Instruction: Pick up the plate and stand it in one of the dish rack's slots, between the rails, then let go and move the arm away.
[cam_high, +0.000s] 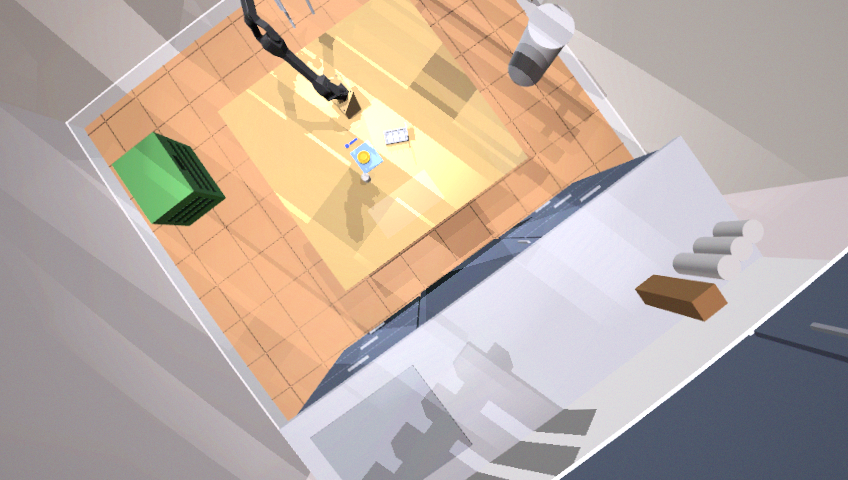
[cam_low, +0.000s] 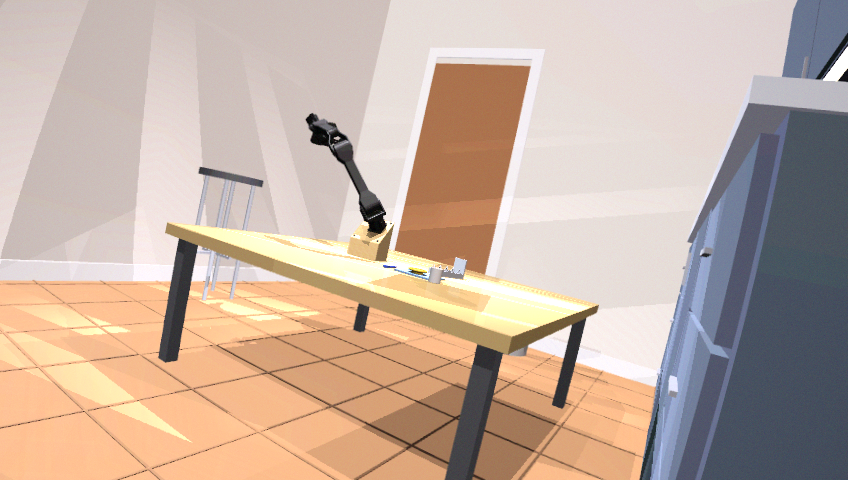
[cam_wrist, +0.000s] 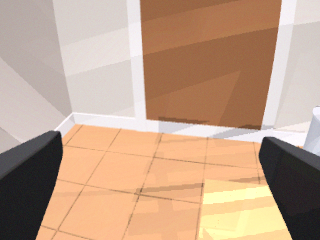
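Right now my gripper tip is 73 cm short of the yellow plate, 35 cm to the left of it and 46 cm above it. The rest, counted from my gripper tip: dish rack: 77 cm ahead, 13 cm to the right, 45 cm below; then blue mat: 74 cm ahead, 34 cm to the right, 47 cm below; then white mug: 83 cm ahead, 42 cm to the right, 45 cm below.
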